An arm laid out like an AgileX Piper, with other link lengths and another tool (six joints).
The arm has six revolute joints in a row. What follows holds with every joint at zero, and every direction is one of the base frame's. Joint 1 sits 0.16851 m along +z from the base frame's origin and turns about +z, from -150 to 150 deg. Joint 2 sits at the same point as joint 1 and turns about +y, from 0 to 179.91 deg. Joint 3 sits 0.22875 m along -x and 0.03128 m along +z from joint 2 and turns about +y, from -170 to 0 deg. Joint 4 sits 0.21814 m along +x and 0.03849 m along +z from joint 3 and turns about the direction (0.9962, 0, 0.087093), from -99.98 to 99.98 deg. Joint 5 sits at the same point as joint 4 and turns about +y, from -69.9 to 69.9 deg. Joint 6 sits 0.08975 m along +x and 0.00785 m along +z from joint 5 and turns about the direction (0.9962, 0, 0.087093), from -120 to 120 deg. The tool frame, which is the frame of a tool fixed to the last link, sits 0.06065 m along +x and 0.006 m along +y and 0.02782 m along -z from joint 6; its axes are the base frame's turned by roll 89.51, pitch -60.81 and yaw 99 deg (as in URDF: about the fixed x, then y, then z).
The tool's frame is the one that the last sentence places.
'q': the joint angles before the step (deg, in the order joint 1, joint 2, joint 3, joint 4, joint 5, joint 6). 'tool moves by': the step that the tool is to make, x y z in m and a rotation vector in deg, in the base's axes. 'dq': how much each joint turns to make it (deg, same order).
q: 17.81, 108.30, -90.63, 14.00, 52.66, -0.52
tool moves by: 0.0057, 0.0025, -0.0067, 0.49, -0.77, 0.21
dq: -0.01, 1.35, -0.06, 0.81, -2.04, -1.02
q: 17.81, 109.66, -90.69, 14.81, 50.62, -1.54
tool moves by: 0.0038, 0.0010, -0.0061, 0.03, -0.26, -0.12
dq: 0.00, 1.10, -0.01, 0.17, -1.33, -0.29
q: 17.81, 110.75, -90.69, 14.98, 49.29, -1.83
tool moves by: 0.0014, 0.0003, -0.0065, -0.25, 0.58, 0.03
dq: 0.00, 1.07, -0.02, 0.04, -0.40, -0.16
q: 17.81, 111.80, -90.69, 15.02, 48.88, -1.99
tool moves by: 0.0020, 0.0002, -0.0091, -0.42, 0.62, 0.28
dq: -0.01, 1.47, 0.00, 0.07, -0.67, -0.54
